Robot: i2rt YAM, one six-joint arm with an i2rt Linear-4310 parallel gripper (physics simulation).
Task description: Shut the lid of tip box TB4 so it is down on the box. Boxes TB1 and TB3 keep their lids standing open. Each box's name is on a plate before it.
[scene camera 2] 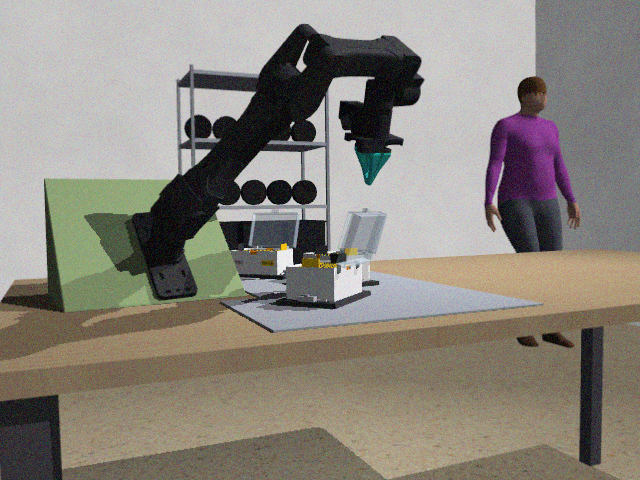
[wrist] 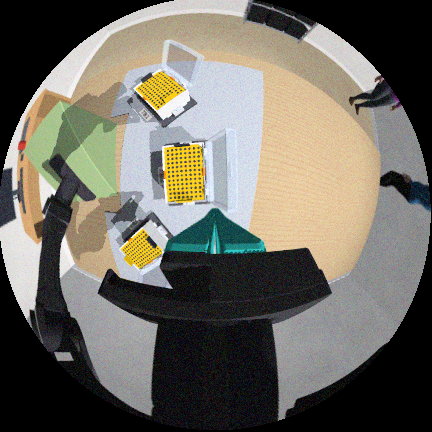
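Note:
Tip box TB4 [wrist: 184, 173] [scene camera 2: 366, 273] is the middle box in the wrist view. Its clear lid [wrist: 220, 172] stands open on the right side. TB1 [wrist: 162, 95] [scene camera 2: 263, 261] is at the top of the wrist view, its clear lid [wrist: 182, 61] [scene camera 2: 274, 229] open. TB3 [wrist: 143, 248] [scene camera 2: 310, 283] is at the lower left; its lid is mostly hidden by the gripper in the wrist view. My gripper [wrist: 214, 212] [scene camera 2: 368, 182] is shut and empty, with its teal tips together, above the level of the lids. In the scene view TB4 is largely hidden behind TB3.
The boxes stand on a grey mat [scene camera 2: 439, 302] [wrist: 245, 100] on the wooden table [scene camera 2: 578, 273] [wrist: 310, 175]. A green wedge [scene camera 2: 67, 248] [wrist: 42, 145] is at the arm's base. A rack [scene camera 2: 327, 170] and a person in purple [scene camera 2: 529, 155] are beyond the table.

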